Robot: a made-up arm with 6 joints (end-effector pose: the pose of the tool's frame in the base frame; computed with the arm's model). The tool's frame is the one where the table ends. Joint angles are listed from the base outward.
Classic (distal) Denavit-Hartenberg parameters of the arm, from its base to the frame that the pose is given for. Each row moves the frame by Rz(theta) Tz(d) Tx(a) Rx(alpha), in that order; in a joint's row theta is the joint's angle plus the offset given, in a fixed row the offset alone. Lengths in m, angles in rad.
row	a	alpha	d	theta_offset
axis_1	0.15	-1.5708	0.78	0
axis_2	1.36	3.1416	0	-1.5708
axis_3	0.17	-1.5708	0	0
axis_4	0	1.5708	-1.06	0
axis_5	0	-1.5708	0	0
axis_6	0	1.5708	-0.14	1.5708
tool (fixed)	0	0	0	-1.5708
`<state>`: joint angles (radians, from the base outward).
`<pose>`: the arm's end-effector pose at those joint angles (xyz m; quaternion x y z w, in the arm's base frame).
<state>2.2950 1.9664 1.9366 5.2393 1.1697 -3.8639</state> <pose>-1.5902 1.9660 0.4574 -0.3100 -0.4496 0.3656 0.7537</pose>
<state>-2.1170 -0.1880 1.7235 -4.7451 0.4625 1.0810</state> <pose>0.3974 0.5336 3.1757 0.5780 -0.3461 0.3293 0.6616</pose>
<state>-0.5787 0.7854 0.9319 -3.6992 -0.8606 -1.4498</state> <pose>1.8216 -1.2572 2.1670 -0.5075 -0.0947 -0.6083 0.6028</pose>
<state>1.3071 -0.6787 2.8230 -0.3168 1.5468 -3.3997</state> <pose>-0.3729 -1.5485 1.1803 0.7666 0.3310 -0.4465 0.3216</pose>
